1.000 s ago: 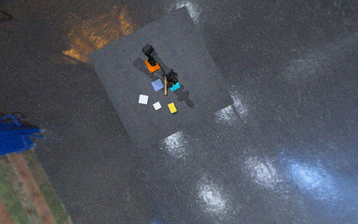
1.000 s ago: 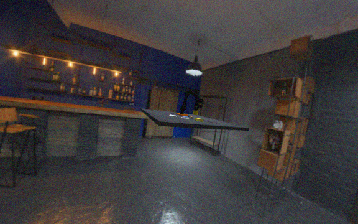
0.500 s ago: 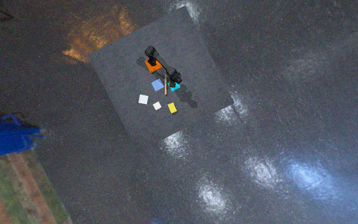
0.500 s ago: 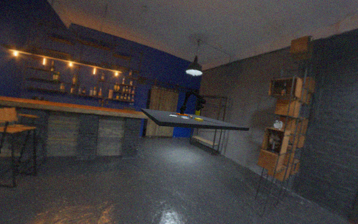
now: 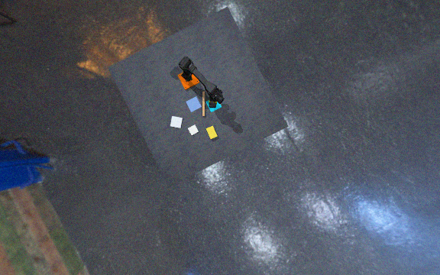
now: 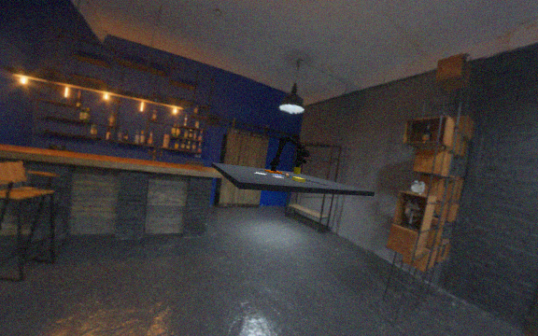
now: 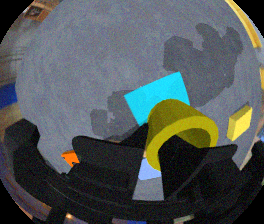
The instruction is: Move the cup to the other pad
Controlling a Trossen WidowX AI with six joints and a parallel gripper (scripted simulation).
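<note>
My gripper tip is 100 mm to the left of the wooden stick and 70 mm above it. From my gripper tip the other things lie so: yellow cup (20 mm ahead, 10 mm to the right); light blue pad (20 mm behind, 190 mm to the right, 80 mm below).
</note>
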